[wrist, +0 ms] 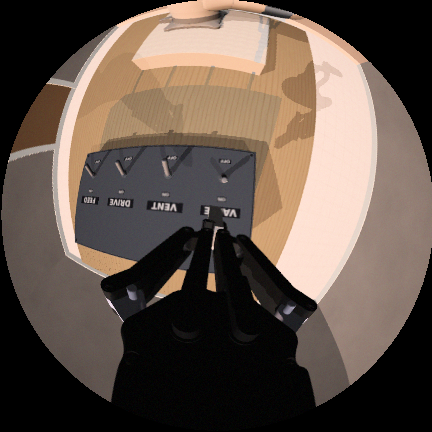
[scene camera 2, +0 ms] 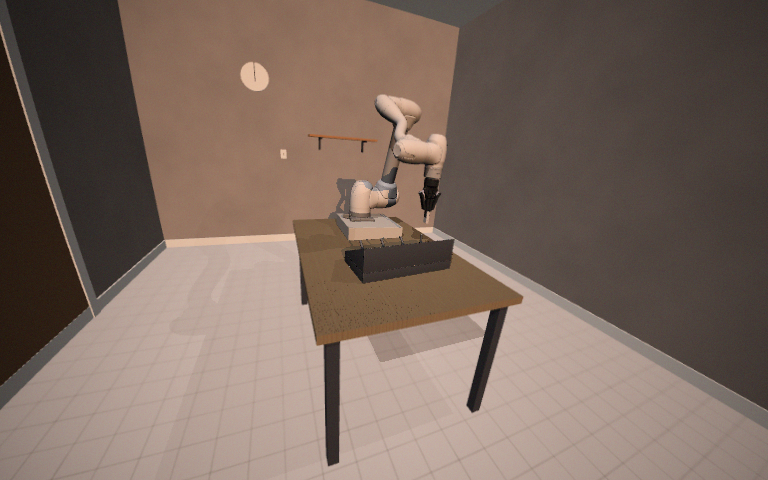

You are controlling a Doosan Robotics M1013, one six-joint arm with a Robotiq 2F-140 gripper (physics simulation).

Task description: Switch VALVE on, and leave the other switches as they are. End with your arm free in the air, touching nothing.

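Where they show: gripper, between the fingertips: (wrist: pixel 213 215) (scene camera 2: pixel 425 222); arm's base, origin of its link: (wrist: pixel 196 19) (scene camera 2: pixel 359 218).
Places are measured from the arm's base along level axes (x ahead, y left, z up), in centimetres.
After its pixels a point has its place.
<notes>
A dark switch panel (scene camera 2: pixel 407 260) @(x 79.2, y -0.9, z 0.1 cm) (wrist: pixel 130 225) @(x 71.6, y -0.8, z 5.3 cm) stands on the table. In the wrist view its levers FEED (wrist: pixel 90 170) @(x 60.0, y -17.2, z 2.5 cm), DRIVE (wrist: pixel 120 168) @(x 59.2, y -5.4, z 2.8 cm) and VENT (wrist: pixel 166 168) @(x 58.5, y 6.5, z 3.0 cm) lean toward their OFF labels. The VALVE lever (wrist: pixel 224 179) @(x 58.8, y 18.3, z 5.5 cm) shows as a short stub, seen nearly end-on. It does not lean toward OFF like the others and looks tipped to the ON side. My gripper (scene camera 2: pixel 427 217) @(x 62.9, y 17.2, z 13.4 cm) (wrist: pixel 213 215) @(x 62.9, y 17.2, z 13.4 cm) is shut and empty. It hangs above the panel with a visible gap, touching nothing. In the wrist view its fingertips partly cover the VALVE label (wrist: pixel 230 212) @(x 65.5, y 20.9, z 3.4 cm).
The panel stands on the wooden table (scene camera 2: pixel 407 300) @(x 98.7, y -10.0, z -8.4 cm) (wrist: pixel 295 120) @(x 37.5, y 36.8, z -8.4 cm). Behind it is the pale base block (scene camera 2: pixel 373 230) @(x 24.3, y 2.2, z -2.1 cm) (wrist: pixel 200 60) @(x 24.3, y 6.3, z -5.1 cm) that carries the arm. A wall shelf (scene camera 2: pixel 342 137) is on the back wall. The dark side wall (scene camera 2: pixel 611 141) is at the right.
</notes>
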